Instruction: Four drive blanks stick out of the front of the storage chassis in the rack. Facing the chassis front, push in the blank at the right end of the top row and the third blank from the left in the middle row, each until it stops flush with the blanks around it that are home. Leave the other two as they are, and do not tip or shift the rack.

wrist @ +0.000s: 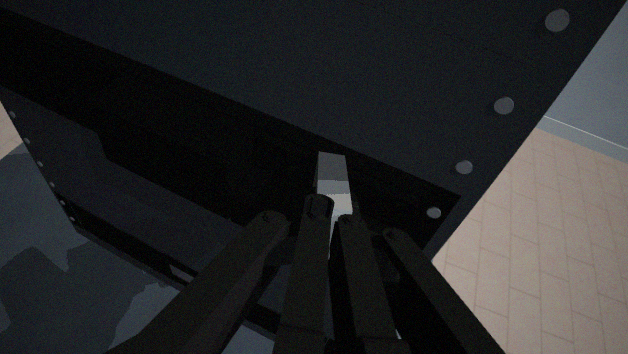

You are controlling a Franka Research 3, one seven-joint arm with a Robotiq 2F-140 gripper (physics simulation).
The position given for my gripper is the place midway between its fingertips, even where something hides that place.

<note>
In view: my gripper [327,174] and a dark rack [162,137].
</note>
